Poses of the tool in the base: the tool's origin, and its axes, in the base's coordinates. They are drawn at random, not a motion.
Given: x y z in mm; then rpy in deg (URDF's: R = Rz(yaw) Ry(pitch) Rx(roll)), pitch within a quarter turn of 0, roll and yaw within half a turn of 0.
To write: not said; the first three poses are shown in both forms.
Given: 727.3 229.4 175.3 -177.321 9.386 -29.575
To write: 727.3 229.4 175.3 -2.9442 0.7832 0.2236
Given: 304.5 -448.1 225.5 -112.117 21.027 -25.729
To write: 304.5 -448.1 225.5 -1.8141 0.6597 0.0595
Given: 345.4 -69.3 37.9 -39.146 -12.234 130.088
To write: 345.4 -69.3 37.9 -0.1237 -0.8601 2.0839
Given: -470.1 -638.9 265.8 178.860 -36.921 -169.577
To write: -470.1 -638.9 265.8 0.2186 -2.4881 0.0510
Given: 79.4 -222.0 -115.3 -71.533 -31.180 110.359
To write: 79.4 -222.0 -115.3 -0.3336 -1.3741 1.2927
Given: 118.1 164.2 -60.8 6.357 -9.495 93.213
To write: 118.1 164.2 -60.8 0.2200 -0.0373 1.6302
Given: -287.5 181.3 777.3 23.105 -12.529 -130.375
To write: -287.5 181.3 777.3 -0.0337 -0.5632 -2.1842
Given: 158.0 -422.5 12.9 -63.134 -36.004 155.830
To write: 158.0 -422.5 12.9 0.4012 -1.4190 1.9859
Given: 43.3 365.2 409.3 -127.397 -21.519 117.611
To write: 43.3 365.2 409.3 -0.9895 -2.0442 0.7334
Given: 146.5 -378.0 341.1 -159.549 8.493 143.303
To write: 146.5 -378.0 341.1 1.0012 2.8888 -0.5949
